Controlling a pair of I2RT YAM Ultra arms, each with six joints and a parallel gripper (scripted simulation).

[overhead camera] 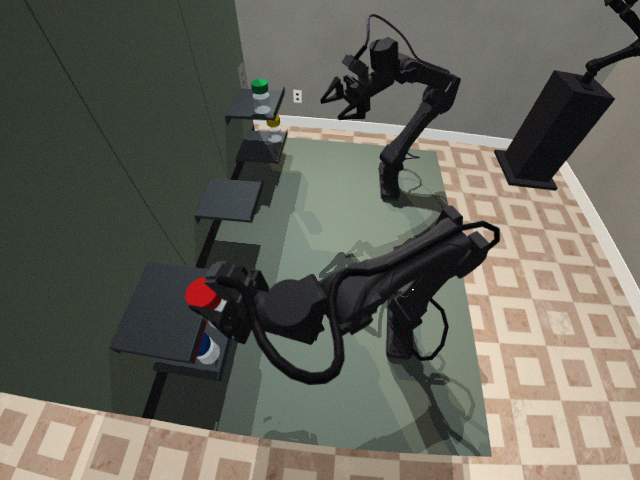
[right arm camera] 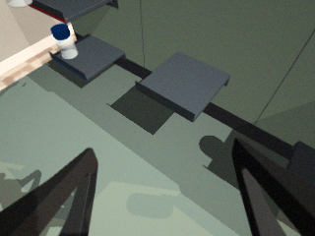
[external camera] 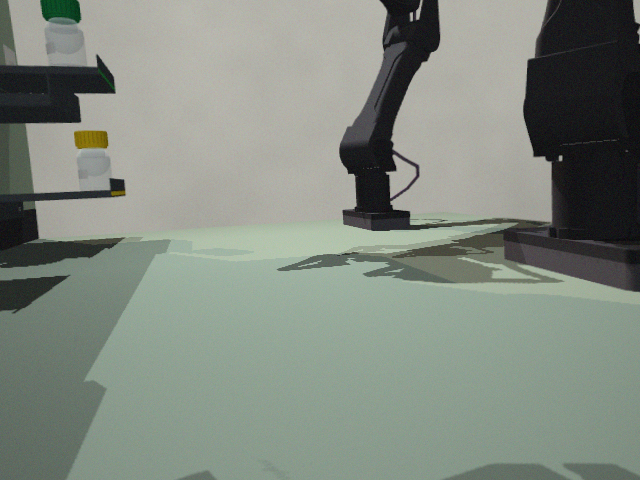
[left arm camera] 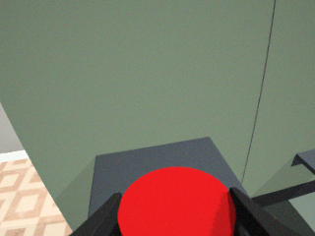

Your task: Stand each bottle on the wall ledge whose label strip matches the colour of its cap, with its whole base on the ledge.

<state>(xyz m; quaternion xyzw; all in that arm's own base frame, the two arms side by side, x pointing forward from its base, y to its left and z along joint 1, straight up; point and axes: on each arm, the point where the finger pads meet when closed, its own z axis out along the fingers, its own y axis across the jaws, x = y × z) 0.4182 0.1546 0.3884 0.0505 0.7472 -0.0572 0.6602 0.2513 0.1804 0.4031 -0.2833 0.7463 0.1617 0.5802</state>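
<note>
My left gripper is now 50 mm above the red-capped bottle. The rest, counted from my left hand: blue-capped bottle 270 mm below, 80 mm ahead, 30 mm to the left; green-capped bottle 750 mm to the right, 80 mm below, 70 mm ahead; yellow-capped bottle 850 mm to the right, 270 mm below, 60 mm ahead.
</note>
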